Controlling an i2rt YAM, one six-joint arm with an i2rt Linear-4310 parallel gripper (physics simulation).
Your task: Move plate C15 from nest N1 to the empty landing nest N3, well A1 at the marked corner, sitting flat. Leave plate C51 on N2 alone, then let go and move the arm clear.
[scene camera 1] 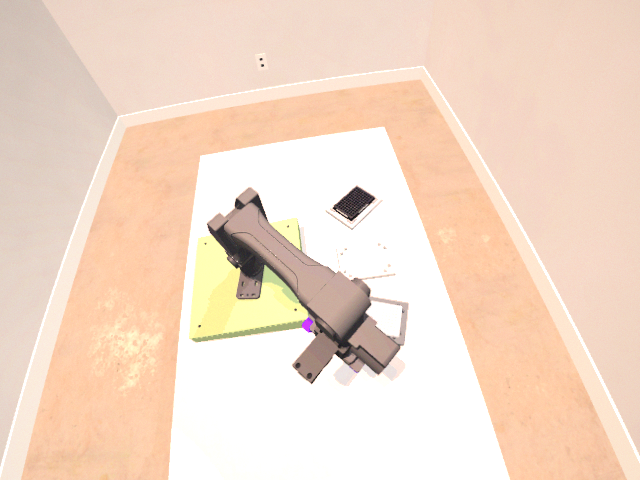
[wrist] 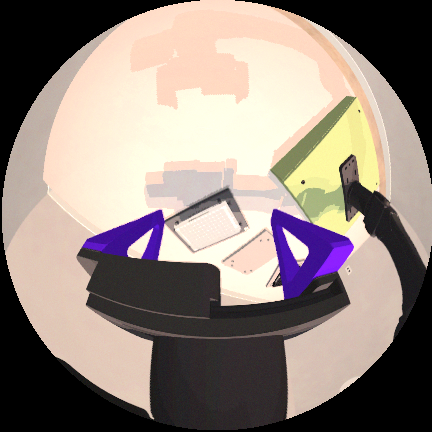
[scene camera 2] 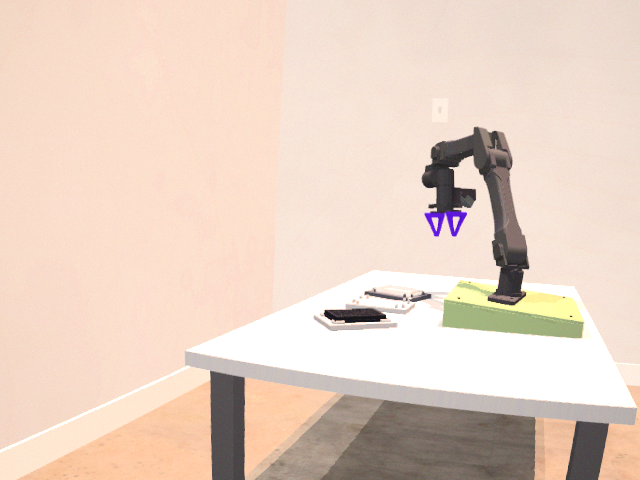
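Observation:
A white well plate [scene camera 1: 387,317] [scene camera 2: 397,289] [wrist: 207,228] sits in a dark-rimmed nest [scene camera 1: 405,316] [scene camera 2: 422,297] [wrist: 241,218]. The middle nest [scene camera 1: 364,260] [scene camera 2: 382,305] [wrist: 252,252] is white and empty, with small corner posts. A black well plate [scene camera 1: 354,202] [scene camera 2: 354,315] sits on another white nest [scene camera 1: 352,224] [scene camera 2: 356,326]; it is partly hidden behind a finger in the wrist view. I cannot read the plate or nest labels or the corner mark. My gripper [scene camera 2: 445,235] [wrist: 217,214] points down, open and empty, high above the table; in scene camera 1 the arm mostly hides it.
The yellow-green base block [scene camera 1: 258,325] [scene camera 2: 491,316] [wrist: 332,150] carries the arm beside the nests. The white table [scene camera 1: 310,428] [scene camera 2: 413,393] bears the three nests in a row. The arm covers part of the dark-rimmed nest in scene camera 1.

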